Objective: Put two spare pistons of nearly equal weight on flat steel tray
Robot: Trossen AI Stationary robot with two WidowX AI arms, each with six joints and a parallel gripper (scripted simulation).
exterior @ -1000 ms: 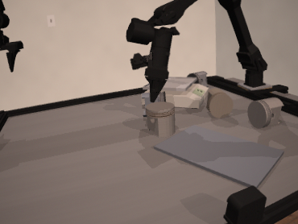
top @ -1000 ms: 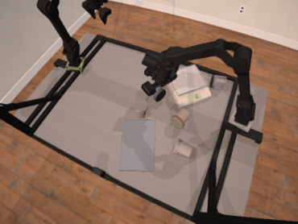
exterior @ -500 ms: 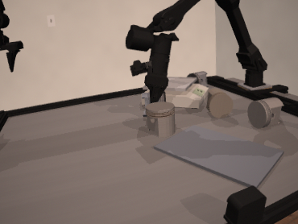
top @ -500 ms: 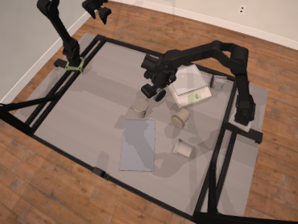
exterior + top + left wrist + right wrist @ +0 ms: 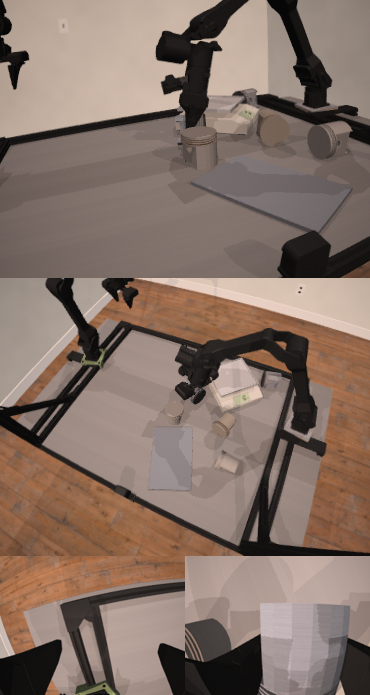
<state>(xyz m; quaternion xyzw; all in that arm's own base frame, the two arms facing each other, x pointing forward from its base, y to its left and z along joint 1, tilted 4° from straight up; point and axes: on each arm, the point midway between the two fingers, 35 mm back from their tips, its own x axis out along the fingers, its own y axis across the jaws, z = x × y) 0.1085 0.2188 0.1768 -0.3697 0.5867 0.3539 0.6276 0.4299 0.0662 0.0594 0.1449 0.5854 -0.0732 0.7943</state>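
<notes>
The weighing scale lies 11 cm ahead of my right hand, 13 cm to the right of it and 3 cm below it. The rest, counted from my right hand: dark piston (1 cm behind, 1 cm to the right, 3 cm below); flat steel tray (28 cm behind, 2 cm to the right, 6 cm below).
</notes>
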